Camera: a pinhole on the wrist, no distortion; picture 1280 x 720 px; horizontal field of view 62.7 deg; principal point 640.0 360.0 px. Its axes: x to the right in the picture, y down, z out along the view. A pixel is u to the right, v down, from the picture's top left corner.
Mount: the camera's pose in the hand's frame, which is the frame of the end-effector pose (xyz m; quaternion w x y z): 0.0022 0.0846 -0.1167 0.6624 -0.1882 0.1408 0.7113
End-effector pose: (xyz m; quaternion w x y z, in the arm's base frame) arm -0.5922 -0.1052 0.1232 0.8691 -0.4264 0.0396 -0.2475
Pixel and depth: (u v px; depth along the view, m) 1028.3 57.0 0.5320
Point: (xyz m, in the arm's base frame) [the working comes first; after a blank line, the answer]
In the camera's frame: 0.1966 -0.1534 0.5320

-0.2237 0.3087 -0.0775
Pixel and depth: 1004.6 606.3 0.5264
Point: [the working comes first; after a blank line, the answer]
In the camera's frame: 0.1827 0.1234 0.5264

-0.4821 0.4077 -0.0954
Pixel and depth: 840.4 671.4 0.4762
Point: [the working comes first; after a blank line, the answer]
In the camera's frame: 0.0908 0.1412 0.4762

-0.5328 0.3548 -0.0187
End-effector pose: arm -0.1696 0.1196 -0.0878 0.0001 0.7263 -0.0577 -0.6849
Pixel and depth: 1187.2 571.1 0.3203
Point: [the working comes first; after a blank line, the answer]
In the camera's frame: 0.1668 0.0644 0.3203

-0.2948 -0.2345 0.0321
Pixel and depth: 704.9 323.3 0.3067
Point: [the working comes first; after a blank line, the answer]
In the camera's frame: 0.0189 -0.0107 0.3067

-0.3377 -0.1063 -0.0650
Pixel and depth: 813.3 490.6 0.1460
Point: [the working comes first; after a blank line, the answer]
In the camera's frame: 0.0241 0.0182 0.1460

-0.1868 -0.0469 -0.0456
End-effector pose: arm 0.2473 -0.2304 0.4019 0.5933 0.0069 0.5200 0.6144
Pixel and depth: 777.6 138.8 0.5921
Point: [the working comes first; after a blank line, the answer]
In the camera's frame: 0.0776 -0.1247 0.5921

0.1531 0.1698 0.8100
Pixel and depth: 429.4 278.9 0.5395
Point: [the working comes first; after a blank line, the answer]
In the camera's frame: -0.1082 -0.0416 0.5395

0.3357 0.0924 0.7406
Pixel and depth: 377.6 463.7 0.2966
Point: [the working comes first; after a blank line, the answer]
In the camera's frame: -0.0741 0.0293 0.2966

0.2654 -0.1154 0.6098
